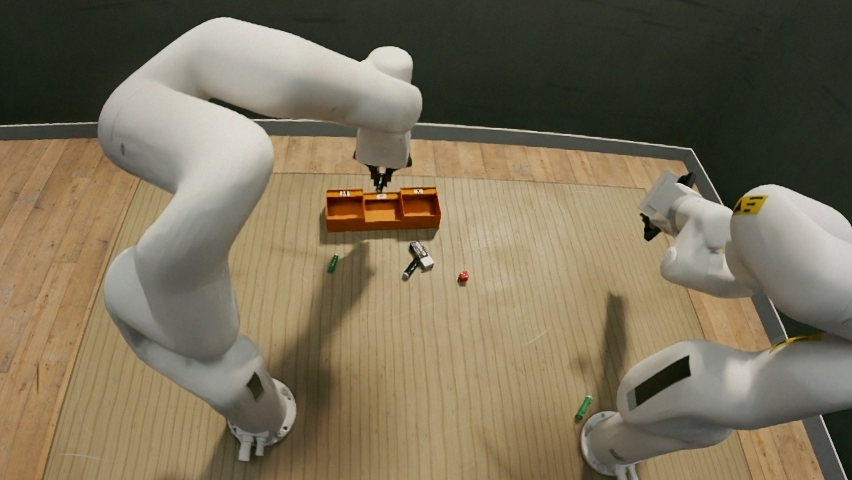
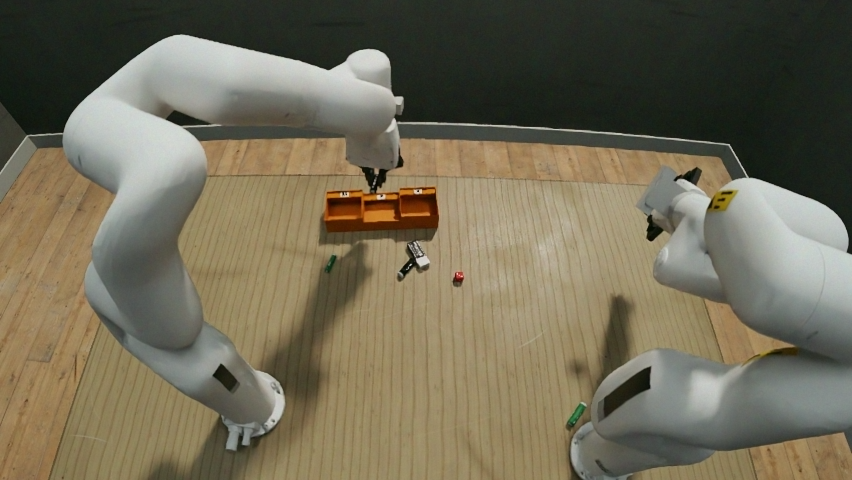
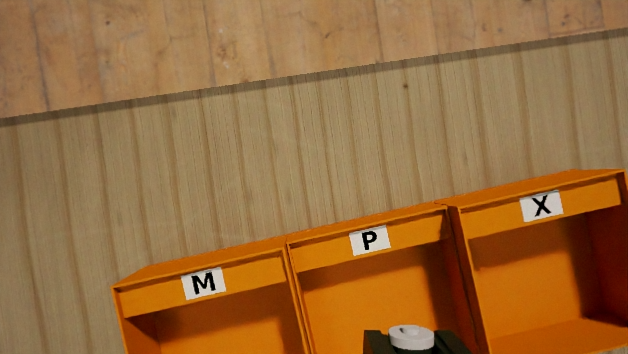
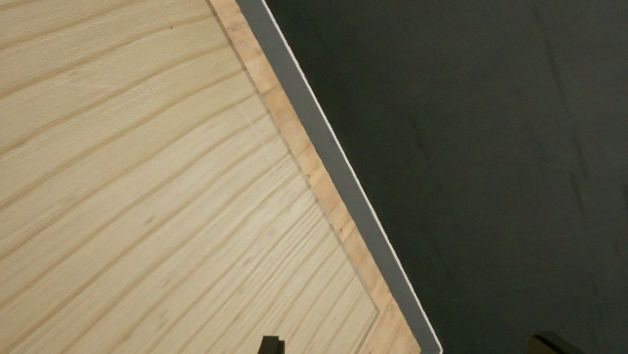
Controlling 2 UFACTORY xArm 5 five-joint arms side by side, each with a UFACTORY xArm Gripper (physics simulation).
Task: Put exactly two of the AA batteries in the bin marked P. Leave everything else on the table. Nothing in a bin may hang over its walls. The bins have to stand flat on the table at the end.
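Frame: origin at the left arm's base, x ahead, y left, z up, level; metres.
Seen in the pictures: left gripper, fingertip midpoint: (image 1: 381, 182) (image 2: 376, 182); left arm's base, link origin: (image 1: 261, 411) (image 2: 253, 404); right arm's base, link origin: (image 1: 609, 443) (image 2: 601, 453).
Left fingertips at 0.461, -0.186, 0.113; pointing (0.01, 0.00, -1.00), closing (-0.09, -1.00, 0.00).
Note:
Offsets run from my left fingertips to a thing's top centre, as dx, dy, dz. "pt": to the spot under its first point.
The orange bin marked P @[+0.000, -0.007, -0.066] (image 1: 382, 212) (image 2: 381, 212) (image 3: 320, 258) is the middle of three joined bins; its visible floor is bare. My left gripper (image 1: 379, 182) (image 2: 373, 181) (image 3: 412, 347) is shut on a dark battery with a white end @[pt +0.017, -0.001, +0.011] (image 3: 411, 336), above the back of bin P. One green battery @[-0.142, +0.087, -0.102] (image 1: 333, 262) (image 2: 330, 263) lies in front of the bins at the left. Another green battery @[-0.434, -0.420, -0.098] (image 1: 583, 407) (image 2: 577, 414) lies by the right arm's base. A dark battery @[-0.139, -0.077, -0.098] (image 1: 409, 270) (image 2: 406, 268) lies in front of the bins. My right gripper (image 1: 668, 202) (image 2: 672, 201) (image 4: 413, 344) is open and empty at the far right.
Bin M @[pt -0.053, +0.071, -0.083] (image 1: 345, 223) (image 2: 344, 224) and bin X @[pt -0.030, -0.095, -0.083] (image 1: 421, 220) (image 2: 419, 220) flank bin P. A black and white block @[-0.104, -0.099, -0.100] (image 1: 420, 255) (image 2: 418, 254) lies against the dark battery. A red die @[-0.153, -0.189, -0.097] (image 1: 463, 276) (image 2: 458, 277) lies to its right.

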